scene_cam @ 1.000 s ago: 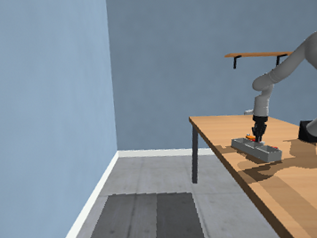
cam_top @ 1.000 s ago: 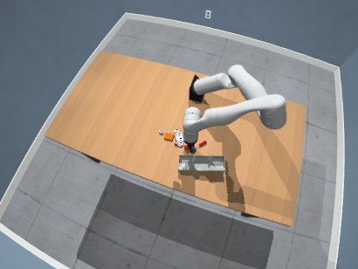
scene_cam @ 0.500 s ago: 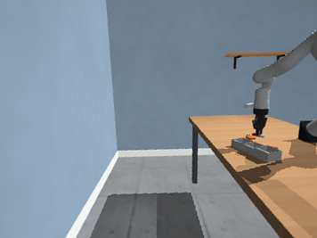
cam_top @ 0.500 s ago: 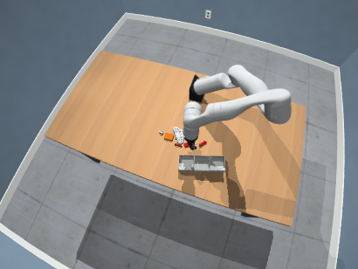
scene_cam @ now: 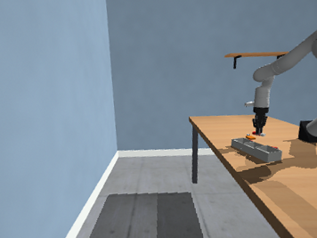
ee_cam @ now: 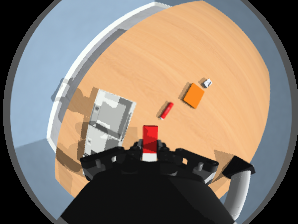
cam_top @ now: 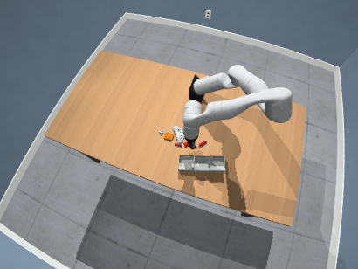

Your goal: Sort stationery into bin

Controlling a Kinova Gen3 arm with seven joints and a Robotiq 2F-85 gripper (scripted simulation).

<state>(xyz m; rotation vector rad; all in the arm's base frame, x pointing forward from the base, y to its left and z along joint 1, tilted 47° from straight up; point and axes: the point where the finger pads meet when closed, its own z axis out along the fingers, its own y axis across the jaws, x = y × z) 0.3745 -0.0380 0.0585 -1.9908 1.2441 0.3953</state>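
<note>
Right now my hand is 4 cm past the orange block, 13 cm to the left of it and 8 cm above it. The rest, counted from my hand: small pale piece (6 cm behind, 19 cm to the right, 8 cm below); then red-and-white item (1 cm to the left, 2 cm below); then grey bin row (8 cm ahead, 8 cm to the left, 6 cm below).
</note>
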